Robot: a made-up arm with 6 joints.
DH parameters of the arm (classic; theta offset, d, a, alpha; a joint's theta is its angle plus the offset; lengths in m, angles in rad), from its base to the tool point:
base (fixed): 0 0.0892 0 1.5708
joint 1: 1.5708 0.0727 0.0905 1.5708
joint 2: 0 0.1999 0.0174 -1.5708
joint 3: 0 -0.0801 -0.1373 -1.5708
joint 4: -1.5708 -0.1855 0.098 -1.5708
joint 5: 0 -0.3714 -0.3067 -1.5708
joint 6: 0 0.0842 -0.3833 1.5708
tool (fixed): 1.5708 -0.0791 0 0
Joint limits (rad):
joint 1: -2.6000..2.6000
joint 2: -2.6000..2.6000
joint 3: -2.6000..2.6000
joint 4: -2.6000..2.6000
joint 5: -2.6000..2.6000
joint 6: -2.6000..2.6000
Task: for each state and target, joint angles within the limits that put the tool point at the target. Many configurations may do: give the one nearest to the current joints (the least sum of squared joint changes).
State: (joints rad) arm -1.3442 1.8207 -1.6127 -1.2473 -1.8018 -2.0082
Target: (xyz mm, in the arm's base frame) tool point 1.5 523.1 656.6
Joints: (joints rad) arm -0.9771 1.2575 -1.2406 -0.7316 -1.8006 -1.9070
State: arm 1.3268 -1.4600 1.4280 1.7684 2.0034 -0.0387
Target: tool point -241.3 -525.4 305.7
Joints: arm 0.9972 -1.6731 1.4977 1.7095 1.8558 0.4015
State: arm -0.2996 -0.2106 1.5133 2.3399 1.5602 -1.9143
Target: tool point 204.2 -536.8 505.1
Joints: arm -0.2711 -0.4532 1.4153 1.9569 1.4373 -1.8961
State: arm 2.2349 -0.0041 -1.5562 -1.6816 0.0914 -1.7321
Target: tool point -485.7 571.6 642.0
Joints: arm 2.1502 0.1957 -1.1713 -2.0587 -0.1563 -1.2244
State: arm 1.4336 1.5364 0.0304 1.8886 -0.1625 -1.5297
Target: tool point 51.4 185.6 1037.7
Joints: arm 2.1225 1.5790 0.3699 1.4474 -0.4590 -1.0930
